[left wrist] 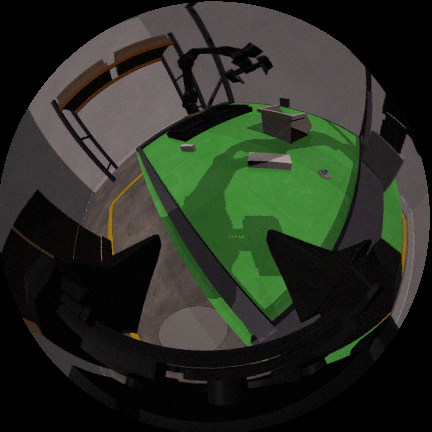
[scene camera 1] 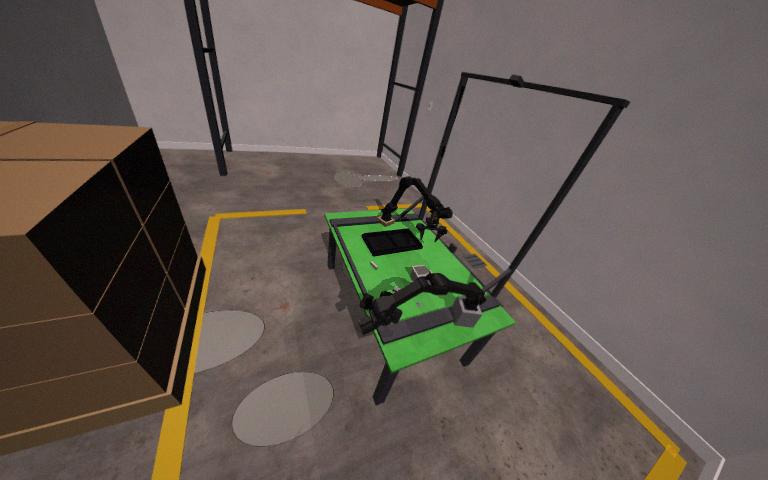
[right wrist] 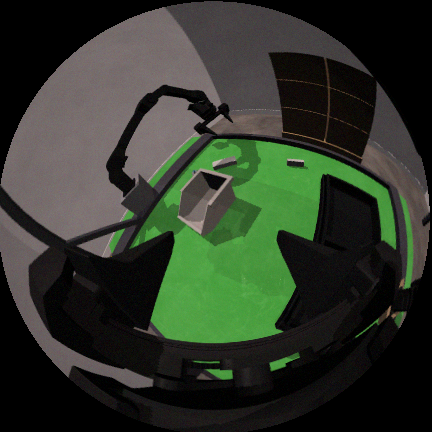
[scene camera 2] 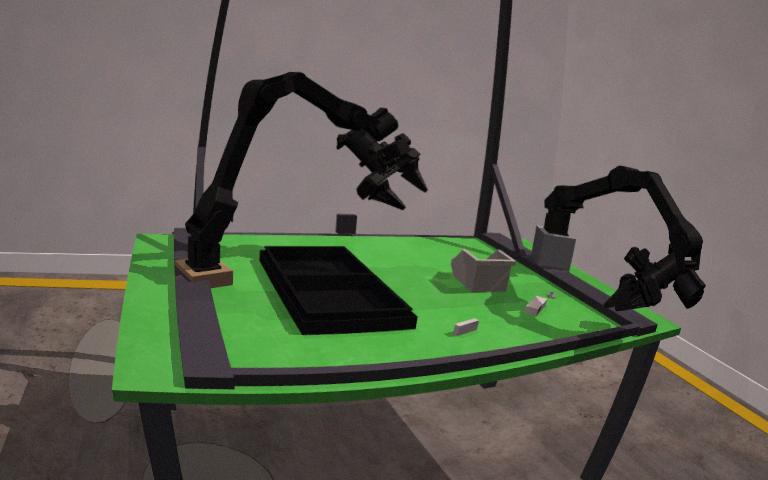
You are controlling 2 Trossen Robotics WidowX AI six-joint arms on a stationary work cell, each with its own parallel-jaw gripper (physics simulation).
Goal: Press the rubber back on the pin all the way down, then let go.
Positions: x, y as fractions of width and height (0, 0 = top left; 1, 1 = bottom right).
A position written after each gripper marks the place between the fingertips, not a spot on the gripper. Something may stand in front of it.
Note:
The left gripper (scene camera 2: 0.79, 0.64) is open and holds nothing. The right gripper (scene camera 2: 0.54, 0.42) is open and holds nothing. Further things: a grey open box (scene camera 2: 0.64, 0.57), a black tray (scene camera 2: 0.43, 0.60) and a dark rail (scene camera 2: 0.27, 0.76).
The left gripper is seen too in the left wrist view (left wrist: 0.49, 0.55). The right gripper shows as well in the left wrist view (left wrist: 0.59, 0.18) and in the right wrist view (right wrist: 0.53, 0.55). The grey open box shows as well in the left wrist view (left wrist: 0.67, 0.30) and in the right wrist view (right wrist: 0.48, 0.46).

